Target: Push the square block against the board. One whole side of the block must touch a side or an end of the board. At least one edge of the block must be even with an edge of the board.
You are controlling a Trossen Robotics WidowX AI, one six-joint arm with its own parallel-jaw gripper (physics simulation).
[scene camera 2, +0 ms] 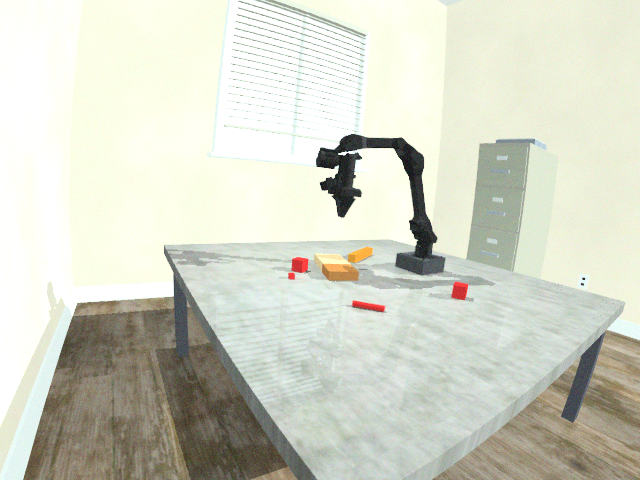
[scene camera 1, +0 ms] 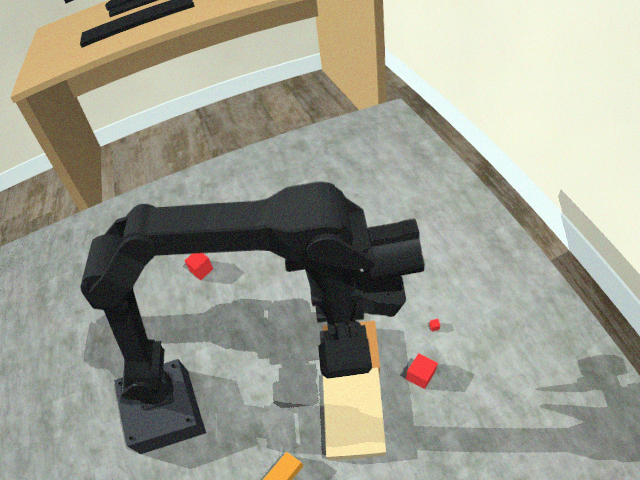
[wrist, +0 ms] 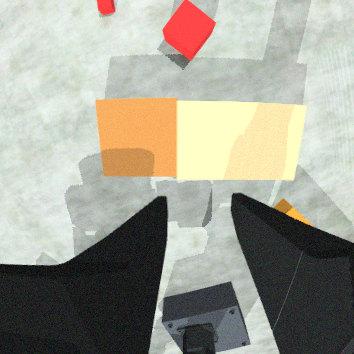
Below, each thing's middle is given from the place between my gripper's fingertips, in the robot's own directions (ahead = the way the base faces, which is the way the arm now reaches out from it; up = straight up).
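Scene:
Here is the square block (wrist: pixel 137 136), and my hand is 2 cm short of it, 6 cm to the right of it and 17 cm above it. As for the cream board (scene camera 1: pixel 354 428), it is 2 cm behind my hand, 6 cm to the right of it and 17 cm below it.

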